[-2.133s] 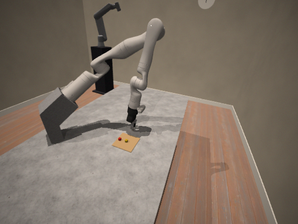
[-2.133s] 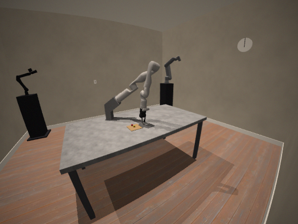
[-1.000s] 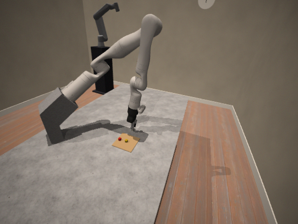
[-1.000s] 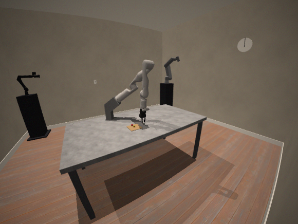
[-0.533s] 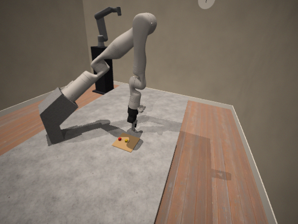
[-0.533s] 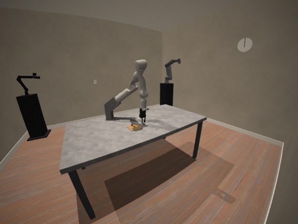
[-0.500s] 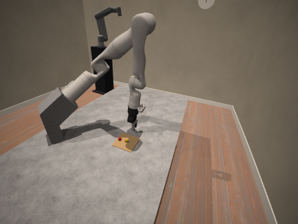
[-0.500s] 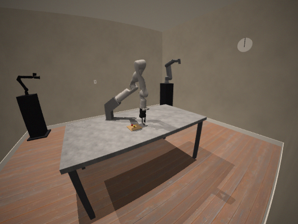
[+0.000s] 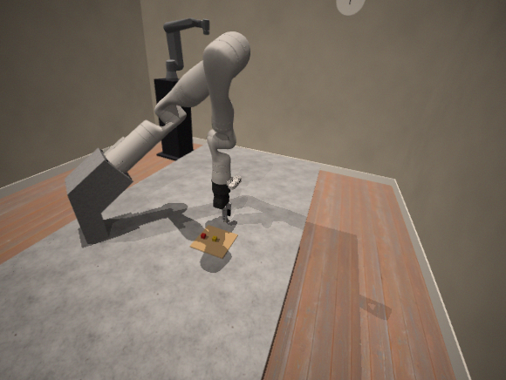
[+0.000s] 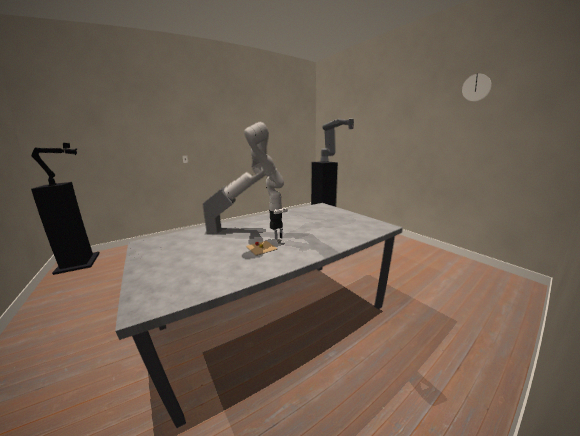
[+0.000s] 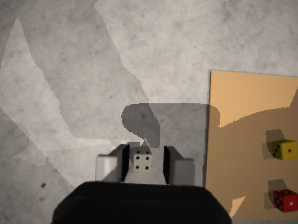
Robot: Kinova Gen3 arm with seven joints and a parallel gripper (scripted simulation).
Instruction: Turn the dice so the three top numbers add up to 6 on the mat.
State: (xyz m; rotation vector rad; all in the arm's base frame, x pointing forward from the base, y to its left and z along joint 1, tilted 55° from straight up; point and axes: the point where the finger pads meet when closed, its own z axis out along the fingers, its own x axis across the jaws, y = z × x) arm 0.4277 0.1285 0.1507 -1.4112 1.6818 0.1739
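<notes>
Now: the white die 30 mm below my hand and 10 mm behind it. The rest, counted from my hand: tan mat 130 mm to the right, 40 mm below, 20 mm ahead; red die 130 mm to the right, 30 mm below, 30 mm behind; yellow die 130 mm to the right, 30 mm below, 20 mm ahead.
</notes>
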